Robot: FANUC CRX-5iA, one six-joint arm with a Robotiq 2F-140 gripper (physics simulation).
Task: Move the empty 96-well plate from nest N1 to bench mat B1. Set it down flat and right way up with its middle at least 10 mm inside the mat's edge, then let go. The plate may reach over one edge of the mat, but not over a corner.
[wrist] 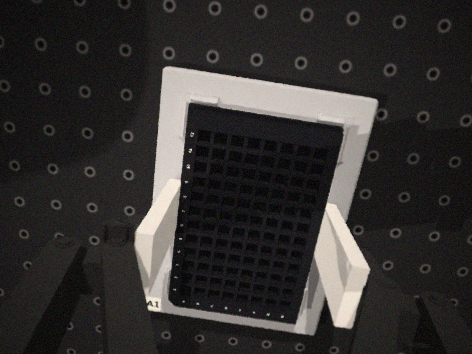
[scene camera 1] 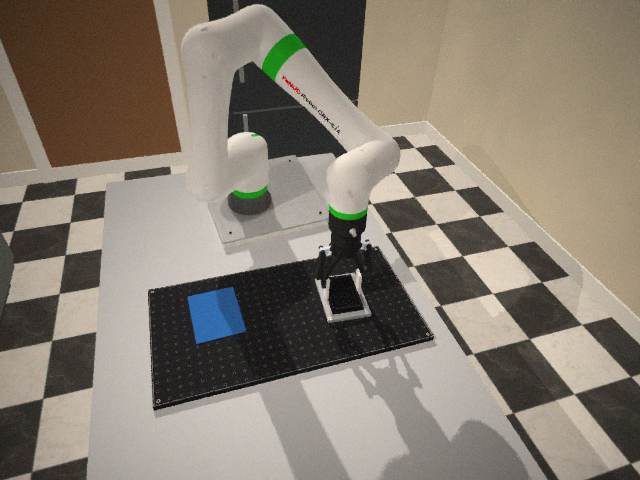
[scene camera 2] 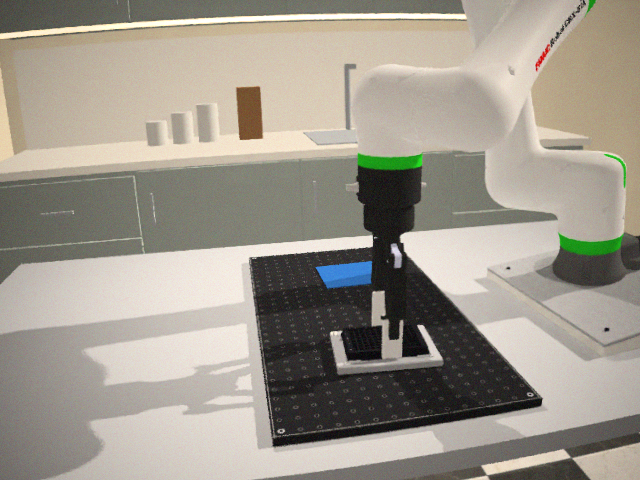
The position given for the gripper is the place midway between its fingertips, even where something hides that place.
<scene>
gripper: wrist 248, 214; scene camera 1 341, 293; scene camera 2 386, 342
black 96-well plate: wrist 254, 188; scene camera 1; scene camera 2
same spot on black 96-well plate: point(scene camera 1: 343, 296) = point(scene camera 2: 372, 337)
same spot on blue bench mat B1: point(scene camera 1: 216, 314) = point(scene camera 2: 357, 273)
</scene>
